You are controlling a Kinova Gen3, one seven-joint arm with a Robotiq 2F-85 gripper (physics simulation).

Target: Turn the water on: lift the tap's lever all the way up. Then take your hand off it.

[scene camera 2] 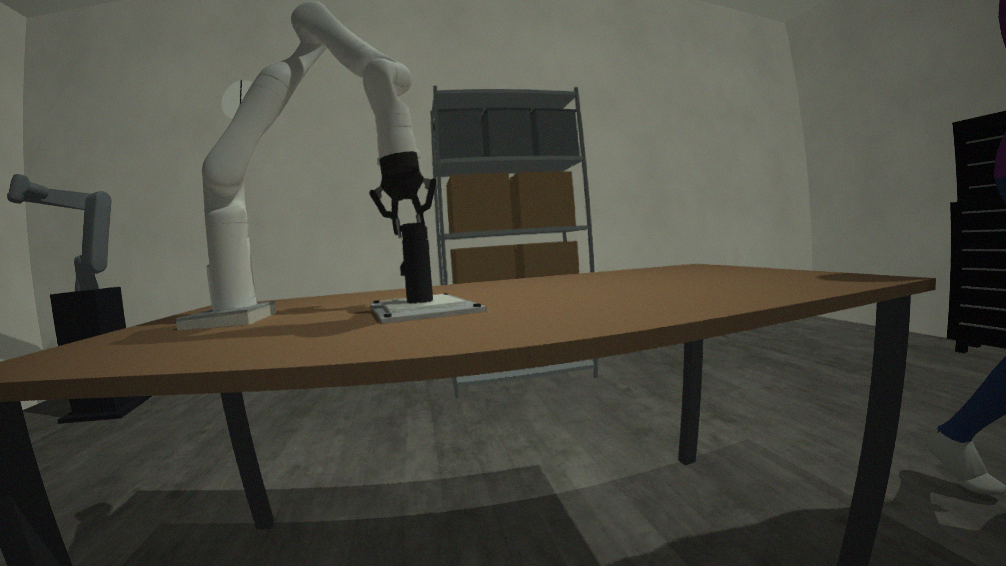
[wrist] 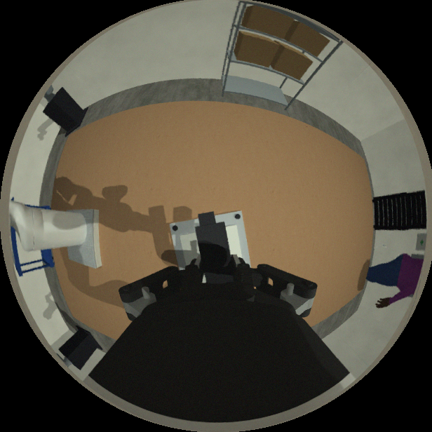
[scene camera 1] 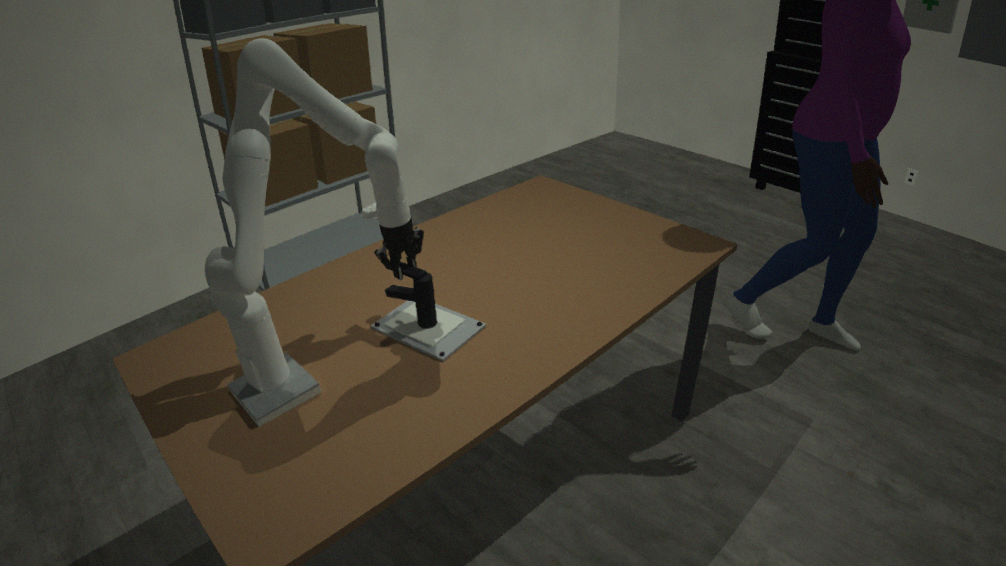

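Where they show: gripper, fingertip midpoint: (scene camera 1: 406,274); arm's base at its link origin: (scene camera 2: 236,307) (scene camera 1: 270,376).
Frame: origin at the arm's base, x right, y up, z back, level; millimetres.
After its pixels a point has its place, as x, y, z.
A black tap (scene camera 1: 424,302) {155, 66, -366} (scene camera 2: 417,266) {163, 53, -381} stands upright on a light grey plate (scene camera 1: 460,338) {244, -17, -388} (scene camera 2: 436,313) {259, -18, -390} (wrist: 227,218). Its spout (scene camera 1: 400,290) {63, 62, -375} (wrist: 206,218) points to the robot's side. The lever (scene camera 1: 416,271) {120, 131, -384} (wrist: 211,234) lies above the spout and slants up slightly from the tap's top toward my fingers. My gripper (scene camera 1: 405,269) {83, 110, -383} (scene camera 2: 408,226) {83, 110, -383} (wrist: 217,261) points down from above, with its fingers drawn in on both sides of the lever, shut on it. The finger contact is dark and partly hidden, and the lever's free end is hard to make out in the first scene view.
The plate rests on a brown table (scene camera 1: 548,246) {152, -25, -917} (scene camera 2: 597,302) {311, -25, -645}. My arm's base (scene camera 1: 274,390) {48, 0, 22} (scene camera 2: 225,314) {108, -2, -8} (wrist: 90,240) stands beside it. A shelf rack (scene camera 2: 510,164) stands behind the table. A person (scene camera 1: 837,211) walks beyond the table's far end, near a black drawer cabinet (scene camera 1: 779,119).
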